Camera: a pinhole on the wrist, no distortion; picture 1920 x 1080 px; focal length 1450.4 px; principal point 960.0 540.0 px. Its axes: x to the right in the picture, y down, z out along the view. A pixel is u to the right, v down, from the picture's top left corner.
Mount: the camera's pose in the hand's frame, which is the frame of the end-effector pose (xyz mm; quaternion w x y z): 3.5 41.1 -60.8 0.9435 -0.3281 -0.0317 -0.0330
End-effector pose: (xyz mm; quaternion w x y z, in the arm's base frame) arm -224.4 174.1 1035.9 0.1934 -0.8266 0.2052 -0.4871
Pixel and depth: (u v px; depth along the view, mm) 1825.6 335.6 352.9
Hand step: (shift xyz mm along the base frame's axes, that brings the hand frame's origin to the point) 287.1 -250.5 -87.2
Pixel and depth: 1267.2 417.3 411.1
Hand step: 247.6 -226.5 -216.5
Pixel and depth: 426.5 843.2 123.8
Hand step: -26.2 -92.5 -112.5
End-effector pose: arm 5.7 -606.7 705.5 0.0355 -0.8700 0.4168 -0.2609
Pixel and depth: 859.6 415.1 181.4
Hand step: -65.9 -93.5 -124.3
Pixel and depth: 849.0 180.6 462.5
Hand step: -21.7 -169.8 -409.9
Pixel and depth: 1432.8 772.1 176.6
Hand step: -60.1 -162.9 -79.4
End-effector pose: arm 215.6 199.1 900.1 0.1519 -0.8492 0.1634 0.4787
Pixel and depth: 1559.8 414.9 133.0
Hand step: -63.9 -85.4 -83.7
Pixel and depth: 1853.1 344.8 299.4
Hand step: -158.2 -103.5 -273.5
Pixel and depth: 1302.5 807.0 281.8
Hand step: -178.2 -181.9 -146.4
